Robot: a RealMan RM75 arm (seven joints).
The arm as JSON. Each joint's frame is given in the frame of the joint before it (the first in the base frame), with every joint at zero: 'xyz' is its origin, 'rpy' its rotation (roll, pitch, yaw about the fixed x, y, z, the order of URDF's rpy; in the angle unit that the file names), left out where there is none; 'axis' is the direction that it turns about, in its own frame. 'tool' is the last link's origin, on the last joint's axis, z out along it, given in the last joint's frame.
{
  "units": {
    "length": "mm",
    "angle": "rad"
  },
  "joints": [
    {
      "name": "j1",
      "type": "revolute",
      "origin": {
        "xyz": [
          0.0,
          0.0,
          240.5
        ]
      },
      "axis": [
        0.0,
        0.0,
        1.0
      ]
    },
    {
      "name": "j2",
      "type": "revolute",
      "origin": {
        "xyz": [
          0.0,
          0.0,
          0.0
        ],
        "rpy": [
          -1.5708,
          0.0,
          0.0
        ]
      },
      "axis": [
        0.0,
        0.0,
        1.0
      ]
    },
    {
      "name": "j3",
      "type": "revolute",
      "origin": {
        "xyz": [
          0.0,
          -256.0,
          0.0
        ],
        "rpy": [
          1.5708,
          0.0,
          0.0
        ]
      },
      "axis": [
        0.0,
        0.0,
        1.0
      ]
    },
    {
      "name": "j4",
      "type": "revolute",
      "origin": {
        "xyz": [
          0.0,
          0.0,
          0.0
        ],
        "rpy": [
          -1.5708,
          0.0,
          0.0
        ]
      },
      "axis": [
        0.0,
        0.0,
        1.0
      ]
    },
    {
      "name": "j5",
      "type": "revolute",
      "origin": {
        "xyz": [
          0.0,
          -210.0,
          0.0
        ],
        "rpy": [
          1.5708,
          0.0,
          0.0
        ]
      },
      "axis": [
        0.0,
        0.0,
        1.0
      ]
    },
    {
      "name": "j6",
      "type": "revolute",
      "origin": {
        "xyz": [
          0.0,
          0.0,
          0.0
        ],
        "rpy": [
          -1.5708,
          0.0,
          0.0
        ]
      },
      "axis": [
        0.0,
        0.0,
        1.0
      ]
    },
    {
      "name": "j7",
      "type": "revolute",
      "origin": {
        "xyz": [
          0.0,
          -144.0,
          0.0
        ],
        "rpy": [
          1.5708,
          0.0,
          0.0
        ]
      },
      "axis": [
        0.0,
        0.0,
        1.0
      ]
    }
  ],
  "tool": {
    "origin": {
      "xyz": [
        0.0,
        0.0,
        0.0
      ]
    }
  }
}
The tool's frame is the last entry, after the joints.
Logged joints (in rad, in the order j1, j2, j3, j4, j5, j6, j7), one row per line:
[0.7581 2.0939 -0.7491 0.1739 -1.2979 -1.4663 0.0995]
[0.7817 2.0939 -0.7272 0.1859 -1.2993 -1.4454 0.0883]
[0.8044 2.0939 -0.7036 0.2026 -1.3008 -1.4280 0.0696]
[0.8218 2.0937 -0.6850 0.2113 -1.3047 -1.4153 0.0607]
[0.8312 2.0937 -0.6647 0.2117 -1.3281 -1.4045 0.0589]
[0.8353 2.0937 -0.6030 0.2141 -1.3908 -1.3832 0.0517]
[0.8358 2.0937 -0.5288 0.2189 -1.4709 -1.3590 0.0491]
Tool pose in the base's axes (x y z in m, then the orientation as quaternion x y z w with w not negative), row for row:
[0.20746 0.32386 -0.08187 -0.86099 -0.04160 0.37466 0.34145]
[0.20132 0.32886 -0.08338 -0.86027 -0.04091 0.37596 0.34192]
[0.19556 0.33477 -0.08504 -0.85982 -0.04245 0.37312 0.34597]
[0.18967 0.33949 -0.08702 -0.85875 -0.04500 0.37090 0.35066]
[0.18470 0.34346 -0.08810 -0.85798 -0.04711 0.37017 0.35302]
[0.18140 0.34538 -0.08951 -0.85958 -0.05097 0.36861 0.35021]
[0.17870 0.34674 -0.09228 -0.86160 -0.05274 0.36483 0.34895]
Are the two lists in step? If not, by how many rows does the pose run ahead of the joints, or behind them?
The pose runs 1 row behind the joints: the pose in row i belongs to the joints in row i - 1.
